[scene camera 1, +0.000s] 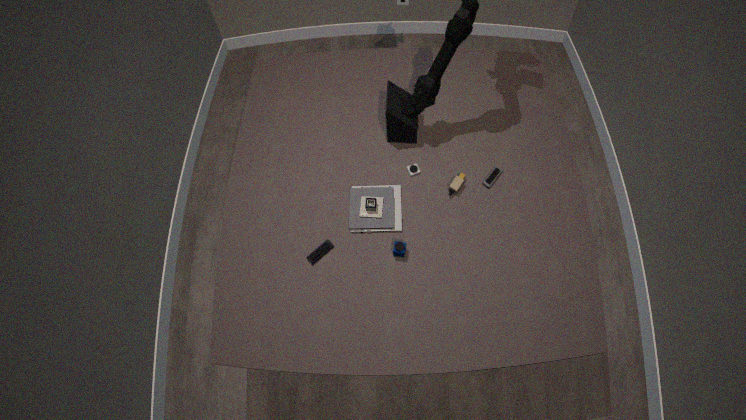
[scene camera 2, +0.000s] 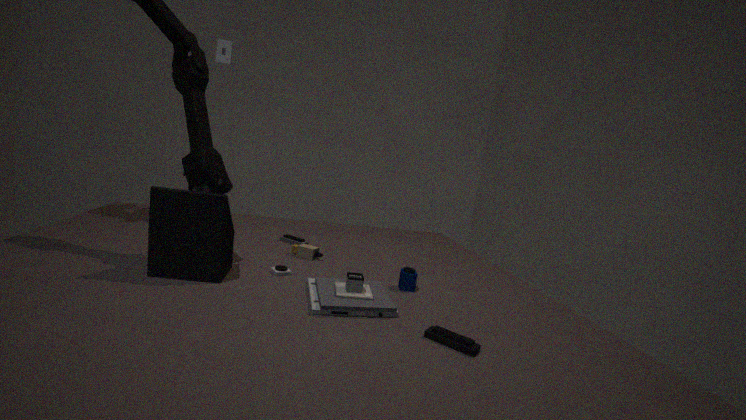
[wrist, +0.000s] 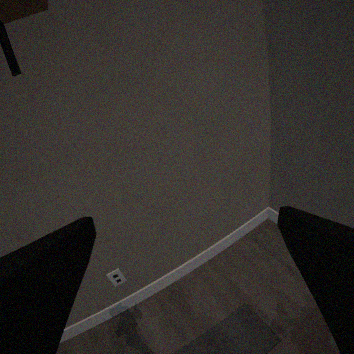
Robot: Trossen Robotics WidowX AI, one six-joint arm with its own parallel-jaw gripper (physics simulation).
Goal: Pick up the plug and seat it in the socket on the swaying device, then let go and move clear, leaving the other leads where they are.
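A cream block with a yellow end and a dark tip (scene camera 1: 457, 183) (scene camera 2: 308, 251), which looks like the plug, lies on the mat. The device has a white base (scene camera 1: 398, 209) (scene camera 2: 312, 298) and a grey top plate (scene camera 1: 354, 220) (scene camera 2: 326, 300). A small upright square socket with a dark rim (scene camera 1: 370, 203) (scene camera 2: 354, 282) stands on a cream pad on that plate. My gripper (wrist: 186, 221) is open, with both dark fingers wide apart and the wall and floor behind them. It is out of frame in both scene views, raised far from the plug. I cannot tell which objects are the other leads.
Around the device lie a blue block (scene camera 1: 399, 248) (scene camera 2: 407, 280), a black bar (scene camera 1: 320, 252) (scene camera 2: 451, 340), a white square with a dark disc (scene camera 1: 413, 169) (scene camera 2: 280, 269) and a grey-black bar (scene camera 1: 492, 177) (scene camera 2: 292, 238). The dark arm base (scene camera 1: 400, 117) (scene camera 2: 188, 234) stands behind.
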